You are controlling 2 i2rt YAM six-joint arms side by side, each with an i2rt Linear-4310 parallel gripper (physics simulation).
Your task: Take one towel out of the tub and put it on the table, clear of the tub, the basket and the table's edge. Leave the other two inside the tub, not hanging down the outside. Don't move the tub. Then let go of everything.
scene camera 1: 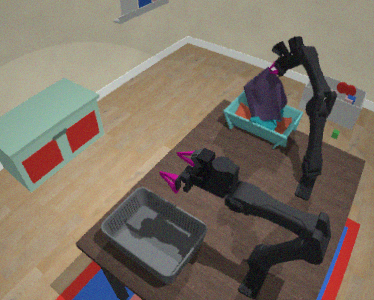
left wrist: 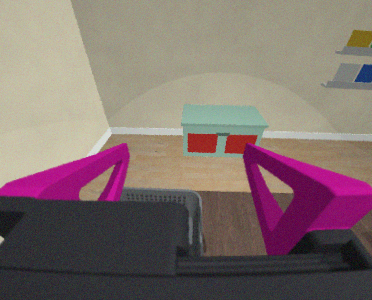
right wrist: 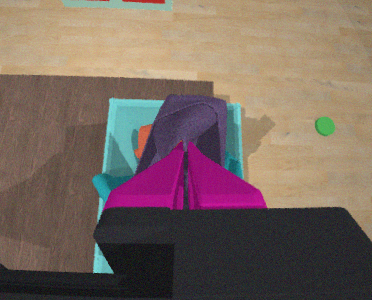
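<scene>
A purple towel (scene camera 1: 267,95) (right wrist: 190,117) hangs from my right gripper (scene camera 1: 273,68) (right wrist: 185,149), which is shut on it above the tub (scene camera 1: 255,132) (right wrist: 125,112). The towel's lower part still reaches down into the tub in scene camera 1. A teal towel (scene camera 1: 262,121) (right wrist: 102,185) lies in the tub; in the right wrist view one end reaches over the left rim. An orange towel (scene camera 1: 242,111) (right wrist: 144,140) lies in the tub, partly hidden. My left gripper (scene camera 1: 170,163) (left wrist: 186,149) is open and empty, near the grey basket (scene camera 1: 132,257) (left wrist: 197,200).
The tub stands at the far end of the brown table (scene camera 1: 340,170) (left wrist: 225,215) (right wrist: 45,110), the basket at the near end. A green cabinet (scene camera 1: 55,107) (left wrist: 222,116) stands on the floor. A small green block (scene camera 1: 335,134) (right wrist: 325,126) lies beyond the table's edge.
</scene>
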